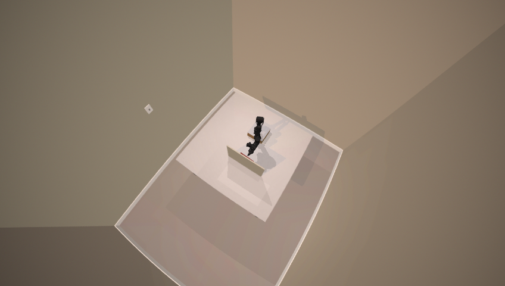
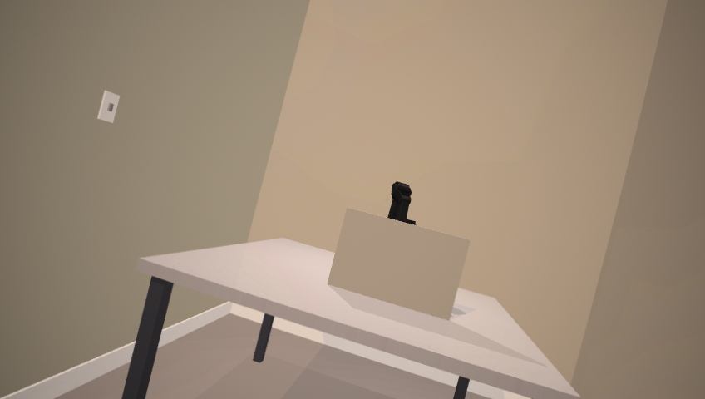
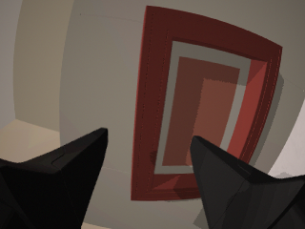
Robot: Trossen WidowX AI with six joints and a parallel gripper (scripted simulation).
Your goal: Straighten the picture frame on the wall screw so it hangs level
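Now: gripper tip 5 cm short of the picture frame, 5 cm above it and 1 cm to the left of it. Also, from my gripper tip: wall panel: 6 cm below, 6 cm ahead.
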